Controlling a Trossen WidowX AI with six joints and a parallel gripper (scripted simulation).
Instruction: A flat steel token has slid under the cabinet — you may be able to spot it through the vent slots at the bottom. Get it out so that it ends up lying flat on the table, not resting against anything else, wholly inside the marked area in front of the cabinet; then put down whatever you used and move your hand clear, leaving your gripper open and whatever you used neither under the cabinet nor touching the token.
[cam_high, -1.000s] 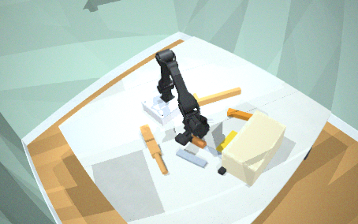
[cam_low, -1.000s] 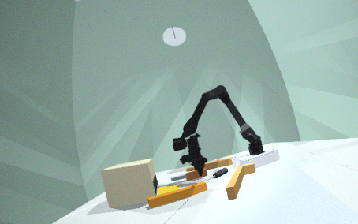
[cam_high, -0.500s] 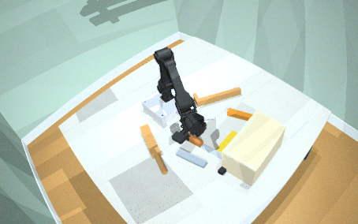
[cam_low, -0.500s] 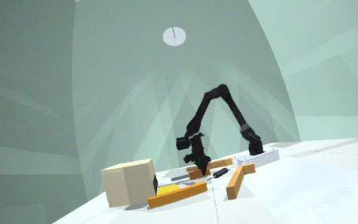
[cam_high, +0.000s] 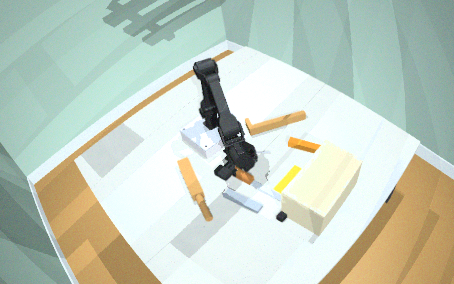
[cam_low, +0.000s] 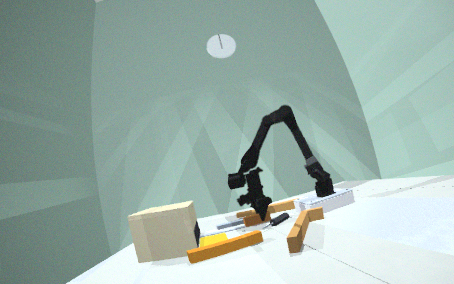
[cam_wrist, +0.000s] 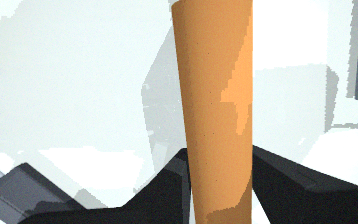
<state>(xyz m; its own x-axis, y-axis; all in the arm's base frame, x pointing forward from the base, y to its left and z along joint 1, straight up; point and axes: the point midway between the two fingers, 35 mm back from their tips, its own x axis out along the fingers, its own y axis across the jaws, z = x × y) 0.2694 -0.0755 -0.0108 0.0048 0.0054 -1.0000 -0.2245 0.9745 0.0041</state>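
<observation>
Right now the grey flat bar is 12 cm ahead of my gripper tip and 7 cm to the right of it. From my gripper tip the other things lie so: orange paddle 2 cm behind, 18 cm to the right, 1 cm above; orange bar 12 cm ahead, 32 cm to the left, 1 cm above.
</observation>
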